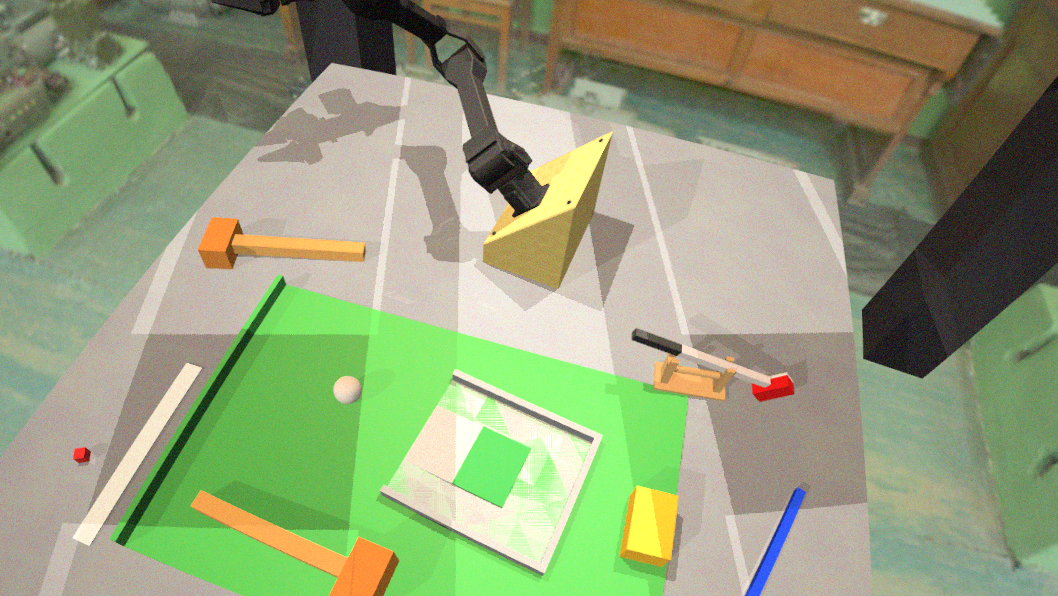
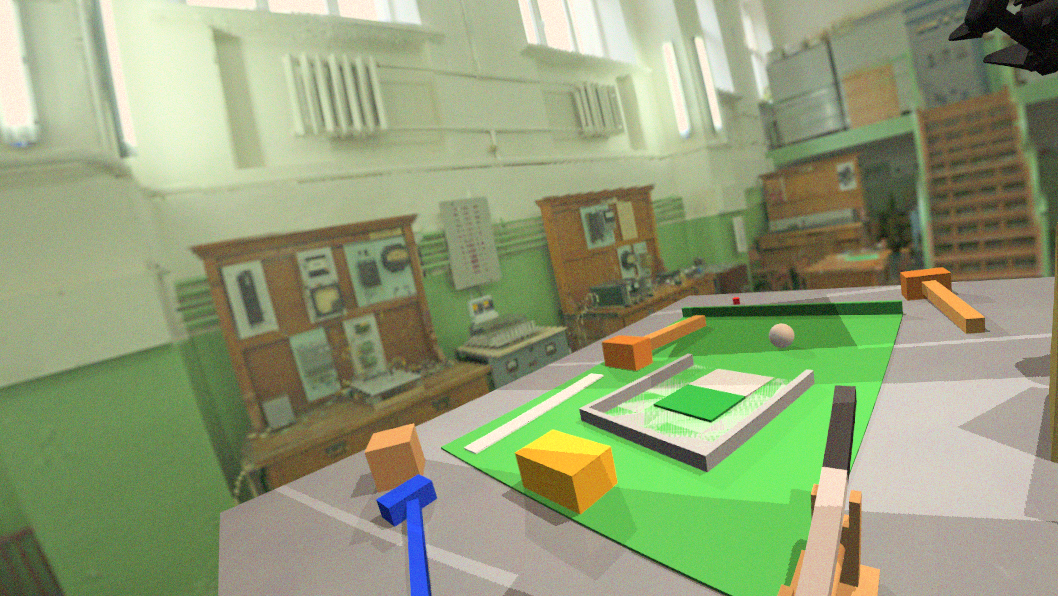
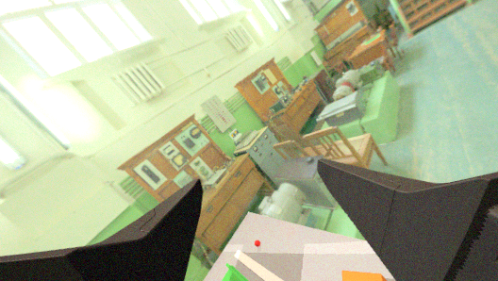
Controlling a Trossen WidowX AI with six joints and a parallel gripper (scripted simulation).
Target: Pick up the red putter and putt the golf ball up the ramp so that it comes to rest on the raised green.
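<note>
My gripper tip is now 81 cm to the right of the wooden stand, 42 cm above it and 6 cm short of it. Round my gripper tip: white golf ball: 43 cm below, 31 cm to the left, 28 cm ahead; red putter: 84 cm to the left, 39 cm below, 5 cm ahead; small red cube: 54 cm ahead, 45 cm below, 1 cm to the right.
</note>
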